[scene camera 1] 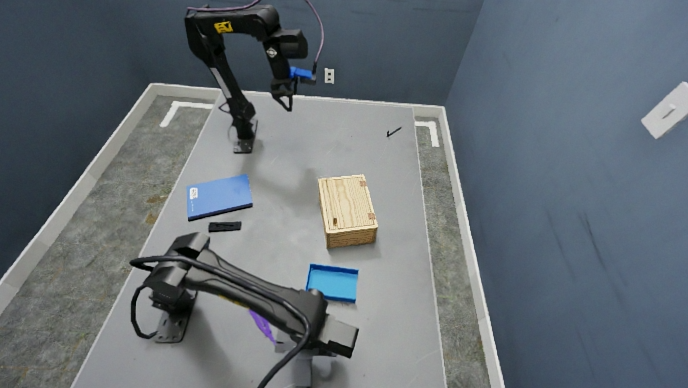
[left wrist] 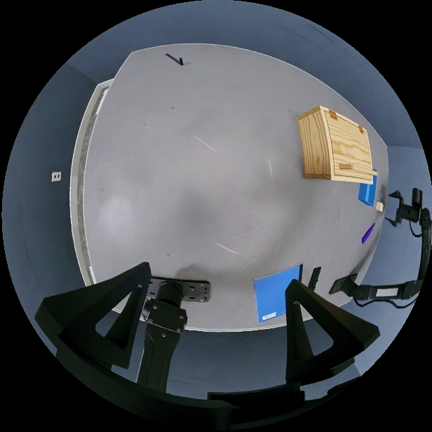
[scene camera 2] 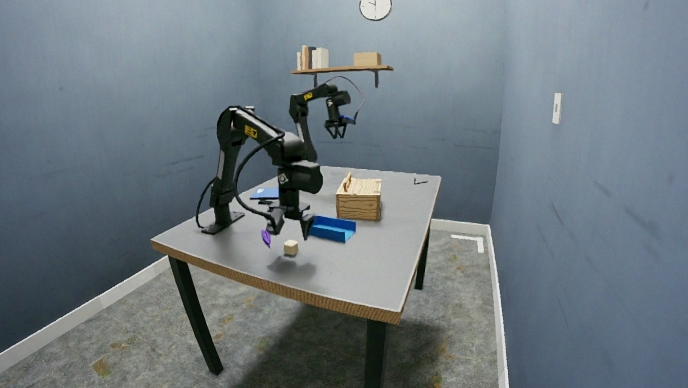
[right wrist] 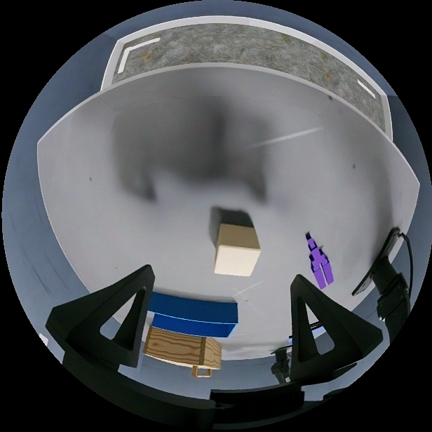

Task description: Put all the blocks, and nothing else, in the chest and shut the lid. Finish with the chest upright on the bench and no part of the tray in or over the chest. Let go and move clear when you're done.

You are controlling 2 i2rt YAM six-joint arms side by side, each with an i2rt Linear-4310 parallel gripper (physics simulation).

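Frame: origin at the left arm's base, x ahead, y left, z up, level; metres.
Seen in the pictures: left gripper, fingertip midpoint: (scene camera 1: pixel 292 103) (scene camera 2: pixel 338 138); right gripper, fingertip midpoint: (scene camera 2: pixel 291 237); left arm's base, origin of the base link: (scene camera 1: pixel 246 135); right arm's base, origin of the base link: (scene camera 1: pixel 181 303) (scene camera 2: pixel 224 223).
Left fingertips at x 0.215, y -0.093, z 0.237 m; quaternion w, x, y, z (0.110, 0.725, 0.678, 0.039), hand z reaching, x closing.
Observation:
Offsets run from my left fingertips to a thing's top centre.
A cream block @(0.205 m down, 0.062 m ahead, 0.701 m right) (scene camera 2: pixel 290 247) (left wrist: pixel 379 206) (right wrist: pixel 237 250) stands on the bench; in scene camera 1 it does not show. The wooden chest (scene camera 1: pixel 347 205) (scene camera 2: pixel 358 205) (left wrist: pixel 314 145) stands upright with its lid shut; its inside is hidden. The blue tray @(0.201 m down, 0.134 m ahead, 0.542 m right) (scene camera 1: pixel 332 283) (scene camera 2: pixel 332 229) (right wrist: pixel 195 307) lies beside the chest, apart from it. My right gripper (scene camera 2: pixel 288 235) (right wrist: pixel 223 280) is open and empty above the bench, over and close to the block, its fingers apart from it. My left gripper (scene camera 2: pixel 338 136) (left wrist: pixel 221 281) is open and empty, high above the far end of the bench.
A purple clip-like thing @(0.227 m down, 0.053 m back, 0.651 m right) (scene camera 1: pixel 262 326) (scene camera 2: pixel 266 238) (left wrist: pixel 368 233) (right wrist: pixel 320 262) lies near the block. A blue book @(0.229 m down, 0.258 m back, 0.220 m right) (scene camera 1: pixel 220 196) (left wrist: pixel 277 292) and a black bar @(0.221 m down, 0.215 m back, 0.342 m right) (scene camera 1: pixel 224 227) lie between the arm bases. A thin black angled piece @(0.205 m down, 0.408 m ahead, 0.128 m left) (scene camera 1: pixel 394 132) (left wrist: pixel 175 59) lies at the far right corner.

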